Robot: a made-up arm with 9 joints. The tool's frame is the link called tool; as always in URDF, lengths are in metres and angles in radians. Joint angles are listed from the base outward.
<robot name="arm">
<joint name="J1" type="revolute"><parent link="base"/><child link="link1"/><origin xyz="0.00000 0.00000 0.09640" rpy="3.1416 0.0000 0.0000"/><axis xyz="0 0 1"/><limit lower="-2.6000" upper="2.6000"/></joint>
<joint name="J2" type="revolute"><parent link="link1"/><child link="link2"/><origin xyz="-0.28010 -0.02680 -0.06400" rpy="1.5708 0.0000 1.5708"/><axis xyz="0 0 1"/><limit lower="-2.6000" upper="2.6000"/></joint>
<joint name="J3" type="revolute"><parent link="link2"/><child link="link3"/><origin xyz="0.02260 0.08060 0.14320" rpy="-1.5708 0.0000 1.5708"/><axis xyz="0 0 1"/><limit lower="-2.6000" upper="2.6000"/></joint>
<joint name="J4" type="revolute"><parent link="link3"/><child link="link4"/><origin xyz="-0.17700 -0.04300 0.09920" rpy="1.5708 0.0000 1.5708"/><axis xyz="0 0 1"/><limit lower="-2.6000" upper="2.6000"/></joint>
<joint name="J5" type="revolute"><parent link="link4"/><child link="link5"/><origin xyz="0.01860 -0.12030 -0.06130" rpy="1.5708 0.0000 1.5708"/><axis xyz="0 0 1"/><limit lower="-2.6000" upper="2.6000"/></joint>
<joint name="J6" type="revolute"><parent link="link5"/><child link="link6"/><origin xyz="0.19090 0.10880 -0.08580" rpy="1.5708 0.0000 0.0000"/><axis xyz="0 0 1"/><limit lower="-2.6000" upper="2.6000"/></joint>
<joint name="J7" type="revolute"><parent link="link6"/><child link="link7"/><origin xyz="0.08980 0.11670 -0.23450" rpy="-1.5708 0.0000 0.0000"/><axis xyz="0 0 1"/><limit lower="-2.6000" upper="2.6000"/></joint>
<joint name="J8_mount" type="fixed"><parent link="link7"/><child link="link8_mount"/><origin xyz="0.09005 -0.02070 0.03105"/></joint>
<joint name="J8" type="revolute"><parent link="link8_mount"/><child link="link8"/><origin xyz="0.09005 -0.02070 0.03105" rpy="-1.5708 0.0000 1.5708"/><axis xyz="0 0 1"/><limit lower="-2.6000" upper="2.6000"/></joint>
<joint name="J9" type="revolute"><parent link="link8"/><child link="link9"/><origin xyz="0.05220 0.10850 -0.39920" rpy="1.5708 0.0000 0.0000"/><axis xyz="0 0 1"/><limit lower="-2.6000" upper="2.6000"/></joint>
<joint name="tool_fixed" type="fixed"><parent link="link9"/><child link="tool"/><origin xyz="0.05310 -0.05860 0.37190" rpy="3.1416 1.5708 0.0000"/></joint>
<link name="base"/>
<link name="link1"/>
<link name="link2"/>
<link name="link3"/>
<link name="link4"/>
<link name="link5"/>
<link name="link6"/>
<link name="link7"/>
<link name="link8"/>
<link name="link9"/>
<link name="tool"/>
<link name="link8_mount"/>
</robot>
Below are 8 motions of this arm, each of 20 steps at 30 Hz.
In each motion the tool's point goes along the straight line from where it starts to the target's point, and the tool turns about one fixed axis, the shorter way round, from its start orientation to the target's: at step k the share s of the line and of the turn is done. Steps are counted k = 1, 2, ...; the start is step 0. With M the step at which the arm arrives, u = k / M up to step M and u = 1 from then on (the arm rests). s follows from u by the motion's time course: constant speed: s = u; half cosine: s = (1 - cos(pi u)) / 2; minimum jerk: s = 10 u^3 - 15 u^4 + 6 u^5.
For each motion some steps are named. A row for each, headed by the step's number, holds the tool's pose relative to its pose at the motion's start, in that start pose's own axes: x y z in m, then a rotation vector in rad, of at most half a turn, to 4 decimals.
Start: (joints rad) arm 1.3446 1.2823 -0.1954 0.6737 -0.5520 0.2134 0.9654 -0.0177 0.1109
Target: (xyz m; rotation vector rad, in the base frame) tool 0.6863 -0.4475 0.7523 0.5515 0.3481 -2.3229
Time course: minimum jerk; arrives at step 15
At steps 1, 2, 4, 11, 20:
1: 0.0014 0.0003 -0.0004 -0.0013 -0.0002 -0.0016
2: 0.0102 0.0023 -0.0027 -0.0095 -0.0012 -0.0112
4: 0.0646 0.0147 -0.0172 -0.0601 -0.0079 -0.0713
11: 0.4652 0.1057 -0.1241 -0.4330 -0.0566 -0.5134
20: 0.5298 0.1204 -0.1414 -0.4931 -0.0644 -0.5847

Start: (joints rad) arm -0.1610 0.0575 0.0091 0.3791 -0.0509 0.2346 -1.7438 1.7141 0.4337
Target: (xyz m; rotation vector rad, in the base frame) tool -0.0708 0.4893 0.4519 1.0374 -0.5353 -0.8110
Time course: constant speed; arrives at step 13
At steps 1, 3, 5, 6, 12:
1: -0.0109 -0.0182 -0.0047 -0.0048 0.0441 0.0456
3: -0.0326 -0.0547 -0.0141 -0.0144 0.1322 0.1369
5: -0.0543 -0.0912 -0.0235 -0.0240 0.2203 0.2281
6: -0.0652 -0.1094 -0.0282 -0.0288 0.2644 0.2738
12: -0.1304 -0.2188 -0.0564 -0.0576 0.5287 0.5476

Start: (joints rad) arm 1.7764 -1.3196 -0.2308 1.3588 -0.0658 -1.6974 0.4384 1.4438 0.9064
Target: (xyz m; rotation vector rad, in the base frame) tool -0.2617 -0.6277 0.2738 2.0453 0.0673 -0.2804
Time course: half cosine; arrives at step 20
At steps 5, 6, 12, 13, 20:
5: 0.0112 -0.0948 0.0050 0.1865 -0.0143 -0.1522
6: 0.0158 -0.1334 0.0071 0.2625 -0.0201 -0.2142
12: 0.0502 -0.4236 0.0225 0.8337 -0.0637 -0.6803
13: 0.0557 -0.4705 0.0249 0.9260 -0.0708 -0.7556
20: 0.0767 -0.6472 0.0343 1.2738 -0.0974 -1.0394

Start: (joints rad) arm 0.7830 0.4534 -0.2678 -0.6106 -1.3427 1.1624 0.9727 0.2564 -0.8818
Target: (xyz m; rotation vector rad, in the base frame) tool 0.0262 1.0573 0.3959 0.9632 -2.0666 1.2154
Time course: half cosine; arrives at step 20
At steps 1, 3, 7, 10, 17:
1: 0.0013 -0.0019 -0.0011 0.0006 -0.0021 0.0016
3: 0.0114 -0.0167 -0.0100 0.0054 -0.0184 0.0139
7: 0.0572 -0.0837 -0.0503 0.0270 -0.0922 0.0699
10: 0.1048 -0.1532 -0.0921 0.0494 -0.1688 0.1279
17: 0.1982 -0.2897 -0.1742 0.0934 -0.3192 0.2419

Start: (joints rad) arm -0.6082 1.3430 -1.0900 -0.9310 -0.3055 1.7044 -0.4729 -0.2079 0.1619
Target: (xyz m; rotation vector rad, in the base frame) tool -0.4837 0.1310 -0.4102 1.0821 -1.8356 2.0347
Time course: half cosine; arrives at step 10
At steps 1, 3, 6, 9, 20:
1: 0.0125 0.0013 -0.0039 0.0000 -0.0195 -0.0077
3: 0.1055 0.0109 -0.0330 0.0002 -0.1638 -0.0648
6: 0.3350 0.0348 -0.1049 0.0005 -0.5203 -0.2059
9: 0.4993 0.0518 -0.1563 0.0008 -0.7754 -0.3068
20: 0.5119 0.0531 -0.1602 0.0008 -0.7949 -0.3145

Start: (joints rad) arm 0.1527 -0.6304 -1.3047 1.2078 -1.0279 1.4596 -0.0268 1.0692 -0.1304
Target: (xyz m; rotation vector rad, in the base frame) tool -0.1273 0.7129 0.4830 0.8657 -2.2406 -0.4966
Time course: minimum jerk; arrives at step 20
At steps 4, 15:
4: 0.0088 -0.0393 -0.0217 -0.0822 0.0209 -0.0500
15: 0.1355 -0.6084 -0.3359 -1.2716 0.3242 -0.7739

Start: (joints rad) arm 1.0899 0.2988 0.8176 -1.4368 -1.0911 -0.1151 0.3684 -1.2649 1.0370
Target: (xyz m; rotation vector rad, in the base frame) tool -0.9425 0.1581 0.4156 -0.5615 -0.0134 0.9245
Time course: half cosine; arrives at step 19
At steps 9, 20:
9: 0.2374 0.1452 -0.4018 -0.3658 0.1178 -0.3743
20: 0.5176 0.3164 -0.8759 -0.7974 0.2569 -0.8160

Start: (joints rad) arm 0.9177 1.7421 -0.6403 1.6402 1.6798 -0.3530 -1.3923 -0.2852 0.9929
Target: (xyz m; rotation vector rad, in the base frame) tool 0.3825 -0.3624 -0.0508 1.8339 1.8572 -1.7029
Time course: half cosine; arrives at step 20
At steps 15, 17, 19, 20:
15: 0.4572 0.1858 0.4160 0.3073 0.3018 -0.5103
17: 0.5064 0.2058 0.4608 0.3404 0.3343 -0.5653
19: 0.5323 0.2163 0.4843 0.3578 0.3514 -0.5942
20: 0.5356 0.2177 0.4873 0.3600 0.3535 -0.5979

